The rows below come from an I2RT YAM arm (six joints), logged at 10 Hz.
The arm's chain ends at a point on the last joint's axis. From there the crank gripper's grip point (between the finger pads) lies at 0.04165 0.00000 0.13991 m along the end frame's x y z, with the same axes.
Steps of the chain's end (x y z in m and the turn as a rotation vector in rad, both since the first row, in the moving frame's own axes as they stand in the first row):
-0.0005 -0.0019 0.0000 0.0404 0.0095 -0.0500
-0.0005 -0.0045 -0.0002 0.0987 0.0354 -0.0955
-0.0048 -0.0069 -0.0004 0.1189 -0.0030 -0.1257
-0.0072 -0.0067 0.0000 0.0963 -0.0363 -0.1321
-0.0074 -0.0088 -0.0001 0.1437 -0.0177 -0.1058
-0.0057 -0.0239 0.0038 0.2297 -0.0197 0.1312
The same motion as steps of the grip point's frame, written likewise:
0.0006 -0.0097 -0.0006 0.0404 0.0095 -0.0500
0.0036 -0.0224 -0.0026 0.0987 0.0354 -0.0955
-0.0066 -0.0286 -0.0016 0.1189 -0.0030 -0.1257
-0.0135 -0.0253 0.0005 0.0963 -0.0363 -0.1321
-0.0112 -0.0331 -0.0011 0.1437 -0.0177 -0.1058
-0.0067 -0.0505 0.0015 0.2297 -0.0197 0.1312

